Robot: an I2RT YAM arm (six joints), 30 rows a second.
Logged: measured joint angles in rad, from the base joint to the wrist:
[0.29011, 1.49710, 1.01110, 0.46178, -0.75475, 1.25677]
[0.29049, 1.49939, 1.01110, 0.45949, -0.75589, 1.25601]
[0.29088, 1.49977, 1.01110, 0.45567, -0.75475, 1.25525]
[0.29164, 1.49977, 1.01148, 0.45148, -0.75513, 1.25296]
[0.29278, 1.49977, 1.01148, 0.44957, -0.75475, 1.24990]
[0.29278, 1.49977, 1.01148, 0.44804, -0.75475, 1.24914]
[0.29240, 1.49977, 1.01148, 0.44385, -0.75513, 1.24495]
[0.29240, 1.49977, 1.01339, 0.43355, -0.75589, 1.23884]
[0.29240, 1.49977, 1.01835, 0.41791, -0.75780, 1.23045]
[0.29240, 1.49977, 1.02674, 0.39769, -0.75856, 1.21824]
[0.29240, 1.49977, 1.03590, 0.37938, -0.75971, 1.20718]
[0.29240, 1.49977, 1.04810, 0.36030, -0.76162, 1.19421]
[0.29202, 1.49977, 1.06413, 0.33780, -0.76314, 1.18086]
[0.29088, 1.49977, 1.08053, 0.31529, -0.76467, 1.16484]
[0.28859, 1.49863, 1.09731, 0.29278, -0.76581, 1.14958]
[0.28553, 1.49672, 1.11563, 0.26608, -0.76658, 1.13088]
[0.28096, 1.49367, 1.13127, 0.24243, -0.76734, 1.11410]
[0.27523, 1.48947, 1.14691, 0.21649, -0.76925, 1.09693]
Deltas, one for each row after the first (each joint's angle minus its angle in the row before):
[0.00038, 0.00229, 0.00000, -0.00229, -0.00114, -0.00076]
[0.00039, 0.00038, 0.00000, -0.00382, 0.00114, -0.00076]
[0.00076, 0.00000, 0.00038, -0.00419, -0.00038, -0.00229]
[0.00114, 0.00000, 0.00000, -0.00191, 0.00038, -0.00306]
[0.00000, 0.00000, 0.00000, -0.00153, 0.00000, -0.00076]
[-0.00038, 0.00000, 0.00000, -0.00419, -0.00038, -0.00419]
[0.00000, 0.00000, 0.00191, -0.01030, -0.00076, -0.00611]
[0.00000, 0.00000, 0.00496, -0.01564, -0.00191, -0.00839]
[0.00000, 0.00000, 0.00839, -0.02022, -0.00076, -0.01221]
[0.00000, 0.00000, 0.00916, -0.01831, -0.00115, -0.01106]
[0.00000, 0.00000, 0.01220, -0.01908, -0.00191, -0.01297]
[-0.00038, 0.00000, 0.01603, -0.02250, -0.00152, -0.01335]
[-0.00114, 0.00000, 0.01640, -0.02251, -0.00153, -0.01602]
[-0.00229, -0.00114, 0.01678, -0.02251, -0.00114, -0.01526]
[-0.00306, -0.00191, 0.01832, -0.02670, -0.00077, -0.01870]
[-0.00457, -0.00305, 0.01564, -0.02365, -0.00076, -0.01678]
[-0.00573, -0.00420, 0.01564, -0.02594, -0.00191, -0.01717]

